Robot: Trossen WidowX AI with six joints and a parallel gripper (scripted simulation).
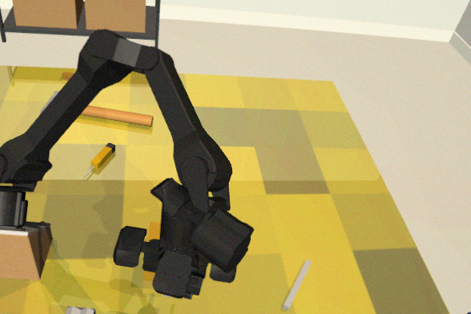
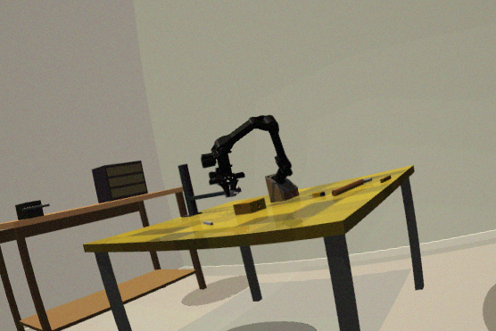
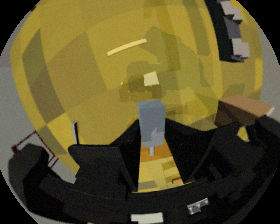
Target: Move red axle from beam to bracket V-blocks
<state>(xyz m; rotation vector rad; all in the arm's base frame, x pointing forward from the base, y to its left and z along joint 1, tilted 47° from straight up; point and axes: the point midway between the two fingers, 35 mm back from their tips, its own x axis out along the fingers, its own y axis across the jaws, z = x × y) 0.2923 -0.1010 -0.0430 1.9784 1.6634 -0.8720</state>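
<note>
My gripper tip is 1 cm short of the orange beam, 10 cm to the right of it and 6 cm above it. Round my gripper tip: brown stick (25 cm behind, 69 cm to the left, 8 cm below); then yellow screwdriver (16 cm behind, 37 cm to the left, 8 cm below).
</note>
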